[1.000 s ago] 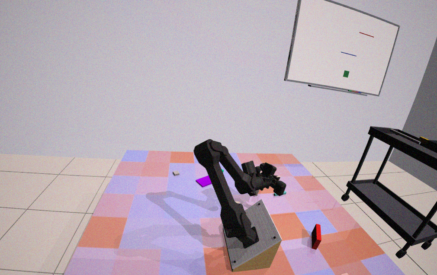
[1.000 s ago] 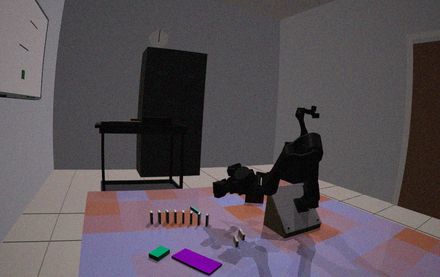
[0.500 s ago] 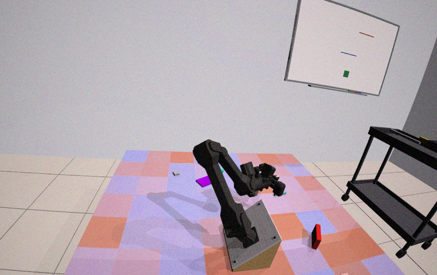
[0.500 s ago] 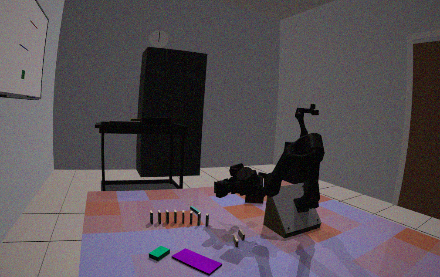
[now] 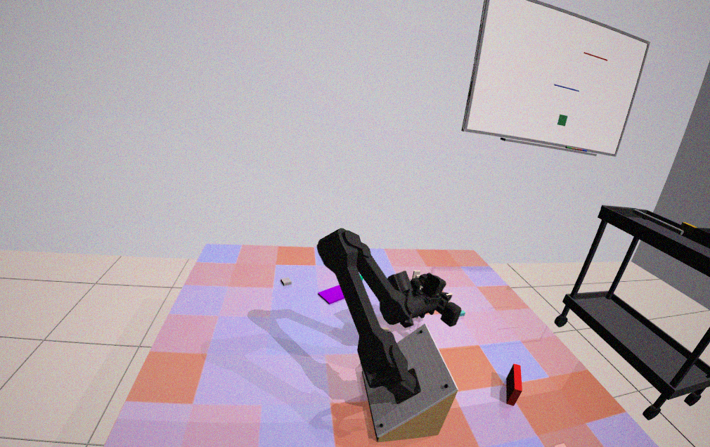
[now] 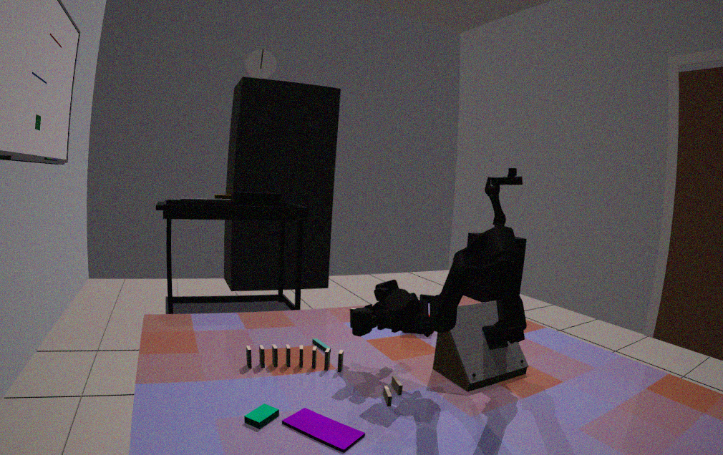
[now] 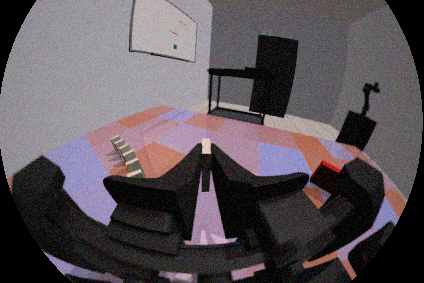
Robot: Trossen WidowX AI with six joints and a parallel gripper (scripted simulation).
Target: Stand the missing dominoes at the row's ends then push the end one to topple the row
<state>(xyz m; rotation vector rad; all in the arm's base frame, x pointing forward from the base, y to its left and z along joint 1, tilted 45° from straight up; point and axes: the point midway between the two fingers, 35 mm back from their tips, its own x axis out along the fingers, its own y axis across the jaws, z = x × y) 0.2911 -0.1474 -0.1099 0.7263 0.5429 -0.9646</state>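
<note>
Now: gripper tip 60 mm short of the teal bar, 70 mm to the left of it and 120 mm above it. From my gripper tip the other things lie so: purple plate 190 mm ahead, 320 mm to the left, 130 mm below; then red block 280 mm behind, 120 mm to the right, 100 mm below; then green block 290 mm ahead, 260 mm to the left, 120 mm below.
</note>
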